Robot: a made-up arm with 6 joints. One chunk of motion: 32 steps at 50 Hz.
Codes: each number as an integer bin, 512 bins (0 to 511) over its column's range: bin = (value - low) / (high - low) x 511, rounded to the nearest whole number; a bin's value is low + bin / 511 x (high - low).
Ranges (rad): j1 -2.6..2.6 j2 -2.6..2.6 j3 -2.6..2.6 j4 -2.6..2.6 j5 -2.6..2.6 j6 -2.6..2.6
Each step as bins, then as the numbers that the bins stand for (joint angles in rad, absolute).
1 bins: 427 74 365 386 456 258
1 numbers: 1.7452 -1.8470 1.1143 1.3280 2.0403 0.0254
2 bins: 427 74 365 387 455 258
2 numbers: 1.7452 -1.8470 1.1143 1.3382 2.0301 0.0254
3 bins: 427 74 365 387 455 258
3 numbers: 1.7452 -1.8470 1.1143 1.3382 2.0301 0.0254
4 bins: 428 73 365 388 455 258
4 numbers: 1.7554 -1.8571 1.1143 1.3483 2.0301 0.0254
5 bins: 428 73 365 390 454 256
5 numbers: 1.7554 -1.8571 1.1143 1.3687 2.0200 0.0051
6 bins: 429 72 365 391 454 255
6 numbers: 1.7656 -1.8673 1.1143 1.3789 2.0200 -0.0051
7 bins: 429 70 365 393 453 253
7 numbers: 1.7656 -1.8877 1.1143 1.3992 2.0098 -0.0254
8 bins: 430 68 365 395 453 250
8 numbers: 1.7757 -1.9080 1.1143 1.4196 2.0098 -0.0560
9 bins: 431 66 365 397 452 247
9 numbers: 1.7859 -1.9284 1.1143 1.4399 1.9996 -0.0865
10 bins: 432 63 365 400 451 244
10 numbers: 1.7961 -1.9589 1.1143 1.4705 1.9894 -0.1170
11 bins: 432 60 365 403 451 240
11 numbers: 1.7961 -1.9894 1.1143 1.5010 1.9894 -0.1577
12 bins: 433 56 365 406 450 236
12 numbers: 1.8063 -2.0301 1.1143 1.5315 1.9793 -0.1984
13 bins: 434 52 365 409 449 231
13 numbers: 1.8164 -2.0708 1.1143 1.5620 1.9691 -0.2493
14 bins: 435 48 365 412 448 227
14 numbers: 1.8266 -2.1115 1.1143 1.5926 1.9589 -0.2900
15 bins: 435 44 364 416 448 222
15 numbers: 1.8266 -2.1523 1.1041 1.6333 1.9589 -0.3409
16 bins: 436 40 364 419 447 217
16 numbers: 1.8368 -2.1930 1.1041 1.6638 1.9487 -0.3918
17 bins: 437 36 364 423 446 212
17 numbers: 1.8470 -2.2337 1.1041 1.7045 1.9386 -0.4427
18 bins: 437 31 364 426 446 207
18 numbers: 1.8470 -2.2845 1.1041 1.7350 1.9386 -0.4935
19 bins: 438 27 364 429 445 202
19 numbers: 1.8571 -2.3252 1.1041 1.7656 1.9284 -0.5444
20 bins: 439 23 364 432 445 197
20 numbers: 1.8673 -2.3659 1.1041 1.7961 1.9284 -0.5953
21 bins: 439 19 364 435 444 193
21 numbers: 1.8673 -2.4067 1.1041 1.8266 1.9182 -0.6360
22 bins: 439 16 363 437 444 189
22 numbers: 1.8673 -2.4372 1.0939 1.8470 1.9182 -0.6767
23 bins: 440 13 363 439 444 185
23 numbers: 1.8775 -2.4677 1.0939 1.8673 1.9182 -0.7174
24 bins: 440 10 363 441 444 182
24 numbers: 1.8775 -2.4982 1.0939 1.8877 1.9182 -0.7479
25 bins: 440 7 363 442 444 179
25 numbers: 1.8775 -2.5288 1.0939 1.8978 1.9182 -0.7785
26 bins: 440 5 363 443 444 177
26 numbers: 1.8775 -2.5491 1.0939 1.9080 1.9182 -0.7988
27 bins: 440 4 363 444 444 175
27 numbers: 1.8775 -2.5593 1.0939 1.9182 1.9182 -0.8192
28 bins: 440 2 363 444 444 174
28 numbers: 1.8775 -2.5796 1.0939 1.9182 1.9182 -0.8294
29 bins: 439 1 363 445 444 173
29 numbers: 1.8673 -2.5898 1.0939 1.9284 1.9182 -0.8395
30 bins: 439 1 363 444 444 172
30 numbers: 1.8673 -2.5898 1.0939 1.9182 1.9182 -0.8497
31 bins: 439 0 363 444 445 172
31 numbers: 1.8673 -2.6000 1.0939 1.9182 1.9284 -0.8497
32 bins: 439 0 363 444 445 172
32 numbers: 1.8673 -2.6000 1.0939 1.9182 1.9284 -0.8497
